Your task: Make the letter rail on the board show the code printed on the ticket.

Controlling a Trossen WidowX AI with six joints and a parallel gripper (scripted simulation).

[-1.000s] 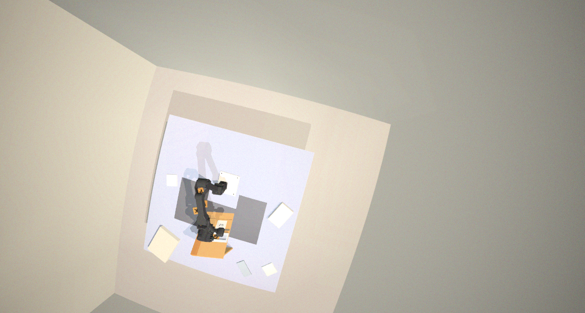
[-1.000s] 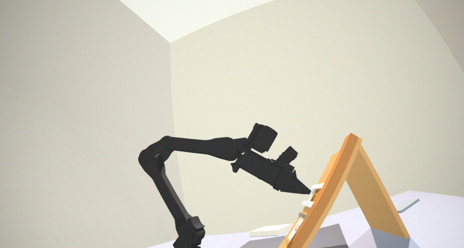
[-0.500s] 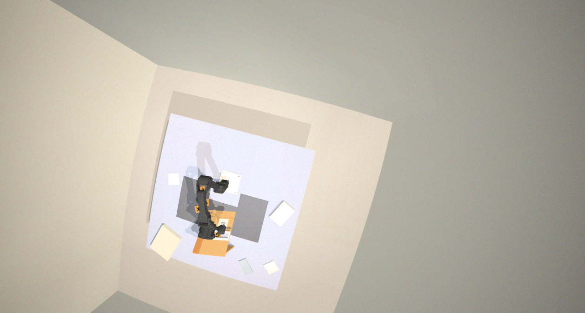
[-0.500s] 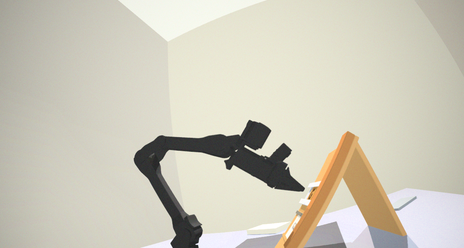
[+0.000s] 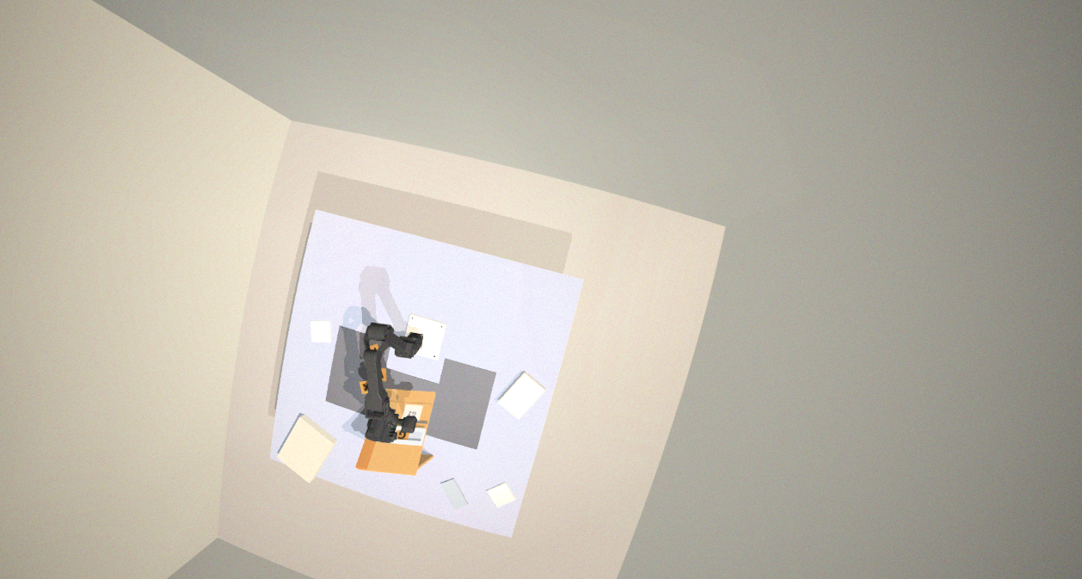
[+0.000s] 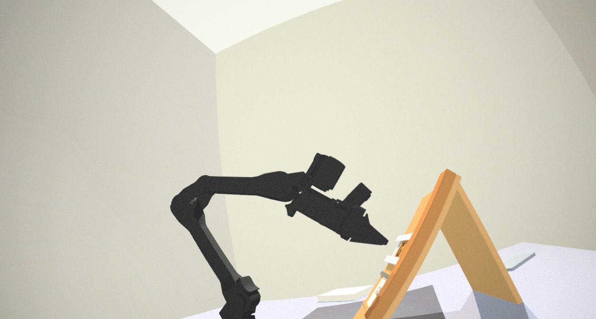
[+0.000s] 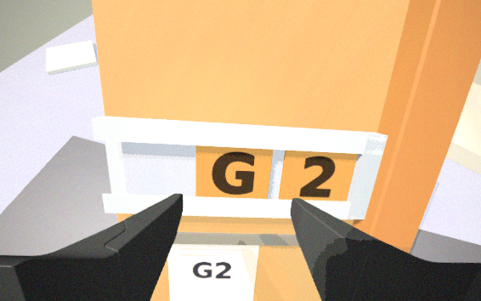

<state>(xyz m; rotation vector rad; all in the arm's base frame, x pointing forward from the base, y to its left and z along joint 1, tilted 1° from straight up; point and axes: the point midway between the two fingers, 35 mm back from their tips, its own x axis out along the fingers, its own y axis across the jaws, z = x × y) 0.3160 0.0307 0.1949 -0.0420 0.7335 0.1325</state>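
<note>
My gripper tip is 3 cm past the white ticket, 1 cm to the right of it and 10 cm above it. Also, from my gripper tip: grey slab (38 cm ahead, 22 cm to the left, 18 cm below); grey mat (14 cm behind, 5 cm to the right, 19 cm below).
</note>
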